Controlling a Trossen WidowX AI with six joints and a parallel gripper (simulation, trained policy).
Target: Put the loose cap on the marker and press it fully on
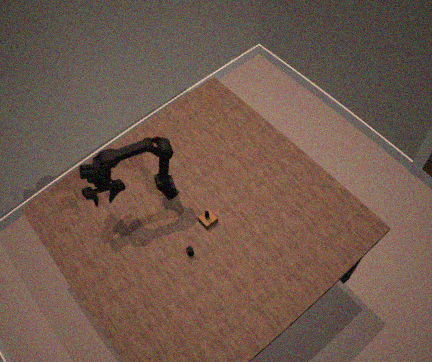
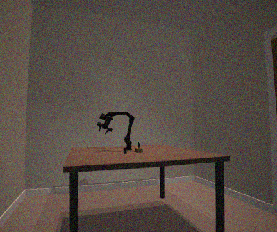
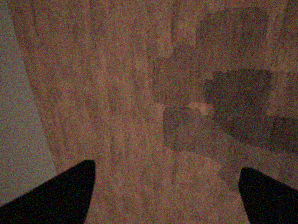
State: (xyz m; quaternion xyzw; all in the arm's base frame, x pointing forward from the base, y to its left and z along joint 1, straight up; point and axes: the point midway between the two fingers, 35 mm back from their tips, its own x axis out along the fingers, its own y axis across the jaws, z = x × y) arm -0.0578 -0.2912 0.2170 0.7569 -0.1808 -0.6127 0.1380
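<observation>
My gripper tip is now 37 cm short of the dark marker cap, 18 cm to the right of it and 16 cm above it. Also, from my gripper tip: holder block 29 cm ahead, 35 cm to the left, 17 cm below.
</observation>
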